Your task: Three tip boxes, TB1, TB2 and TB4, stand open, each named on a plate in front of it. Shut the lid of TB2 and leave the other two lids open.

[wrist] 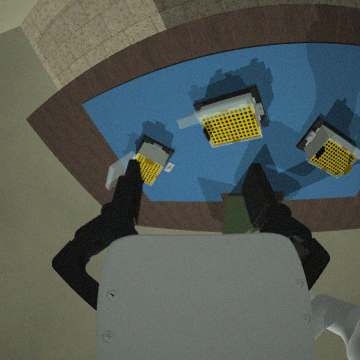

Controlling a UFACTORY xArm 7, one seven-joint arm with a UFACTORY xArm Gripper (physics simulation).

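Places are measured from the arm's base along level axes (x ahead, y left, z up), in centimetres.
Pixels of known places: gripper, between the fingertips: [194, 174].
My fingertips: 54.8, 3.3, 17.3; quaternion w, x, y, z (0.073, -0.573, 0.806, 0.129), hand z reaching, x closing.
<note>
Ahead of a thing's pixels: the offset from my fingertips to its top centre, as dx, dy, dz. "spot": to the spot under its first point. Level surfaces: height alone.
Three tip boxes with yellow, dotted tip racks stand on the blue mat. The left tip box @[-24.7, +27.6, -23.3] [151, 170] is small, and its translucent lid @[spot: -22.0, +34.4, -22.0] [119, 171] stands open at its left. The middle tip box @[-11.9, +0.1, -23.3] [232, 126] looks the largest; its translucent lid [188, 121] is open and sticks out to the left. The right tip box @[-21.4, -25.7, -23.3] [332, 156] is partly cut by the view's edge, and its lid hardly shows. I cannot read which box is TB2. My gripper [194, 174] is open and empty, high above the mat; its left finger overlaps the left box in the view.
The blue mat @[dz -30.8] [200, 187] lies on a dark brown table @[dz -31.1] [65, 120] with a curved edge. A small white tag @[spot: -29.5, +22.5, -30.6] [169, 167] lies right of the left box. A green piece [234, 215] shows between the fingers at the near edge. Pale tiles [107, 30] show beyond the table.
</note>
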